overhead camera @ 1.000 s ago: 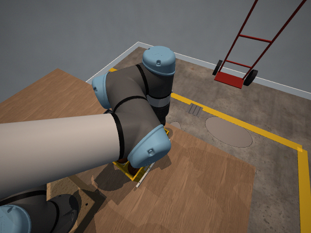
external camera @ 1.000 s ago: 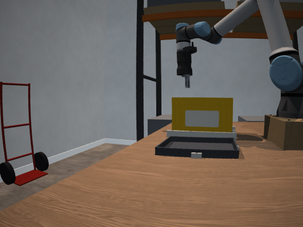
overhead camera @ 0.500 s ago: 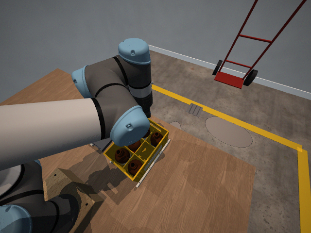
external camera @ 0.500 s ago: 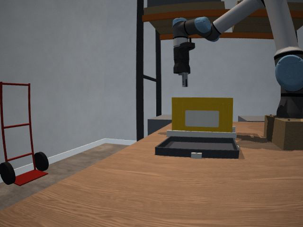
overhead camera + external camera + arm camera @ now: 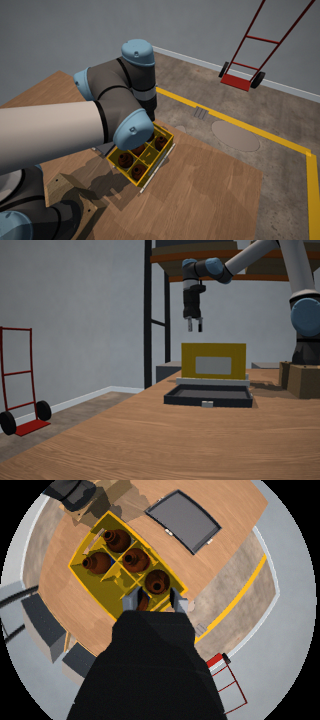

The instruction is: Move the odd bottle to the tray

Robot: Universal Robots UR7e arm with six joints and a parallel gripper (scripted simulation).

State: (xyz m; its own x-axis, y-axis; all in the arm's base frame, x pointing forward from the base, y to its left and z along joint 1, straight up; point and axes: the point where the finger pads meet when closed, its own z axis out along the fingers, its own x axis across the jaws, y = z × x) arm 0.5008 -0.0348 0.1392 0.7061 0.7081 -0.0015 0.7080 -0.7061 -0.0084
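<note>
Now: hand 90 mm past the yellow crate, 40 mm to the left of it and 160 mm above it. Round my hand: glass bottle: 180 mm behind, 90 mm to the right, 150 mm below; then dark tray: 110 mm behind, 250 mm to the left, 230 mm below.
</note>
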